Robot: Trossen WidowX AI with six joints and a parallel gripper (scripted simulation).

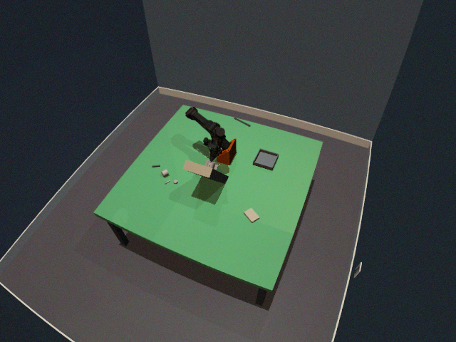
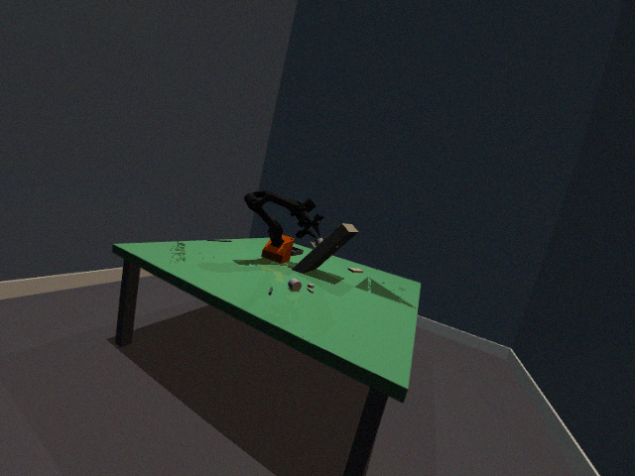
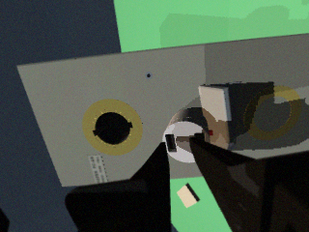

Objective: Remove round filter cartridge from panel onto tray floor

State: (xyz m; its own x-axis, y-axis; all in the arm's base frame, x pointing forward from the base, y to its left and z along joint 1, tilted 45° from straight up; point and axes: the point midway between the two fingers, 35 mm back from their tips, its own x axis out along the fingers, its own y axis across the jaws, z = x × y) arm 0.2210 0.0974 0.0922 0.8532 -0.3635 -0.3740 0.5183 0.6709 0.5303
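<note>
My gripper tip is now 20 mm above the round filter cartridge and 10 mm short of it. The rest, counted from my gripper tip: tan service panel 50 mm below, 50 mm ahead; then grey tray 330 mm behind, 280 mm to the left, 190 mm below; then tan block 360 mm to the left, 190 mm below, 170 mm ahead.
</note>
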